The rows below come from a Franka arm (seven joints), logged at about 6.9 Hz.
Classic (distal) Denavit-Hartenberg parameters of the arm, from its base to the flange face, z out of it. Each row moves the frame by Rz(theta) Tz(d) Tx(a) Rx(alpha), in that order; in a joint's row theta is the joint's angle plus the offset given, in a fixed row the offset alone. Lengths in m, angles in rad.
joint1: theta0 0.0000, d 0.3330, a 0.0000, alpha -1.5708
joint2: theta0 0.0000, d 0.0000, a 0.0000, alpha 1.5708
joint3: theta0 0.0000, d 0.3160, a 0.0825, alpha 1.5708
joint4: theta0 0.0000, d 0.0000, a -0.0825, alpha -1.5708
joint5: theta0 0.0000, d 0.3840, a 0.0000, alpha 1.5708
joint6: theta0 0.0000, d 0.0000, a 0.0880, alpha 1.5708
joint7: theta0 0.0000, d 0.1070, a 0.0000, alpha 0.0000
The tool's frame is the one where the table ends.
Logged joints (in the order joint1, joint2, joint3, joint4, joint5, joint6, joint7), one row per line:
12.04, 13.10, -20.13, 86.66, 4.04, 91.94, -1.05
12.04, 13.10, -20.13, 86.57, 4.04, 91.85, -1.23
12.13, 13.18, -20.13, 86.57, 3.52, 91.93, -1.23
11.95, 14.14, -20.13, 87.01, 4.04, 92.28, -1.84
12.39, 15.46, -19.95, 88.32, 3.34, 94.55, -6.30
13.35, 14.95, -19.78, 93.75, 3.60, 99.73, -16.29
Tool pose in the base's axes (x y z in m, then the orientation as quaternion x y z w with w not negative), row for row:
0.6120, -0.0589, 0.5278, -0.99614, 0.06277, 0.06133, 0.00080
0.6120, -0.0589, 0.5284, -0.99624, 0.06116, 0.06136, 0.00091
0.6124, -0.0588, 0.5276, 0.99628, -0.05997, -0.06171, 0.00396
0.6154, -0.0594, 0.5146, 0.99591, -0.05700, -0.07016, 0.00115
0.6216, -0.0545, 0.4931, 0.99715, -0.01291, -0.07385, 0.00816
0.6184, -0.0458, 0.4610, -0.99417, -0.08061, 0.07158, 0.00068
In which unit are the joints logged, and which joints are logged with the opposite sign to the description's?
The joints are logged in degrees. Opposite sign: joint4.
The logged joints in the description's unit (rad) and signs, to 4 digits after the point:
0.2101, 0.2286, -0.3513, -1.5125, 0.0705, 1.6047, -0.0183
0.2101, 0.2286, -0.3513, -1.5109, 0.0705, 1.6031, -0.0215
0.2117, 0.2300, -0.3513, -1.5109, 0.0614, 1.6045, -0.0215
0.2086, 0.2468, -0.3513, -1.5186, 0.0705, 1.6106, -0.0321
0.2162, 0.2698, -0.3482, -1.5415, 0.0583, 1.6502, -0.1100
0.2330, 0.2609, -0.3452, -1.6362, 0.0628, 1.7406, -0.2843

